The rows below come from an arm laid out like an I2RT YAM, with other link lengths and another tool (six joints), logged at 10 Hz.
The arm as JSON. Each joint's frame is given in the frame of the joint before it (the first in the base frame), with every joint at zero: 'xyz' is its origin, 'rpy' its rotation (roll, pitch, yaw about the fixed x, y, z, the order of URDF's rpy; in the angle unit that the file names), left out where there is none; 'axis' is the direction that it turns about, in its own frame. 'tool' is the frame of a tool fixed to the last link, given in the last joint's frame.
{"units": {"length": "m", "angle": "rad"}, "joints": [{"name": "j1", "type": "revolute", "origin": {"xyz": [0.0, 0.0, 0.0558], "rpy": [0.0, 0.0, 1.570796]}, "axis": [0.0, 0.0, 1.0]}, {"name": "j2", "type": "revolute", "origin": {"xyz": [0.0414, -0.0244, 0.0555], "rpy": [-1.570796, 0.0, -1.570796]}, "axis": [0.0, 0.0, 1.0]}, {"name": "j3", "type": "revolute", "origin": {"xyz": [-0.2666, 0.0, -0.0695], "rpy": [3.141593, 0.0, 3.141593]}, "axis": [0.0, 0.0, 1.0]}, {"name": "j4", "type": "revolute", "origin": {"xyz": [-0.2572, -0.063, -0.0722], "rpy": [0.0, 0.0, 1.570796]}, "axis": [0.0, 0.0, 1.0]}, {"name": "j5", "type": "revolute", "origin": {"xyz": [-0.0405, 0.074, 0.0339], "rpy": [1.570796, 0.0, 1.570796]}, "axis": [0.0, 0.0, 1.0]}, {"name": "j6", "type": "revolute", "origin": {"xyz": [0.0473, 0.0, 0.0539], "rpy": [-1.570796, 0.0, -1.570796]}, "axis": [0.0, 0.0, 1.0]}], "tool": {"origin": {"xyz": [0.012, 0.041, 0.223], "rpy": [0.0, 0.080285, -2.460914]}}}
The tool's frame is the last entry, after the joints.
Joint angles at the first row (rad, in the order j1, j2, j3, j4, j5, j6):
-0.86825 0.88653 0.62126 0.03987 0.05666 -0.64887
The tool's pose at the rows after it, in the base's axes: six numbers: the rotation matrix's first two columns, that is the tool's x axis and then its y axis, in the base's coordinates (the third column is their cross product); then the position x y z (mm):
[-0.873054 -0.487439 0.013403 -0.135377 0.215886 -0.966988 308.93 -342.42 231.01]
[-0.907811 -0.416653 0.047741 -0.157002 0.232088 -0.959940 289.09 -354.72 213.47]
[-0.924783 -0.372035 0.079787 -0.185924 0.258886 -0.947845 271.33 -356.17 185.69]
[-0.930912 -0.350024 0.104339 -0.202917 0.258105 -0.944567 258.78 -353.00 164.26]
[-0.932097 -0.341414 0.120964 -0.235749 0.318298 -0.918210 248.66 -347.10 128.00]
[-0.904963 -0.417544 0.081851 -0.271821 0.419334 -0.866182 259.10 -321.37 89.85]
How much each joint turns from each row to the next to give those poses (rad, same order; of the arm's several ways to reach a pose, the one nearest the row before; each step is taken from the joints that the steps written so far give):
-0.00002 0.01235 -0.00765 -0.01376 0.05340 0.00459
-0.00152 0.00004 -0.02905 -0.00004 0.08280 -0.00612
0.00003 -0.01980 -0.06127 0.00002 0.05395 -0.00459
-0.00004 -0.03376 -0.08283 0.04125 0.02910 -0.01384
-0.00149 0.00290 -0.04615 -0.02720 0.01102 0.01375
-0.00153 0.00921 -0.00158 -0.10724 -0.09650 0.03681

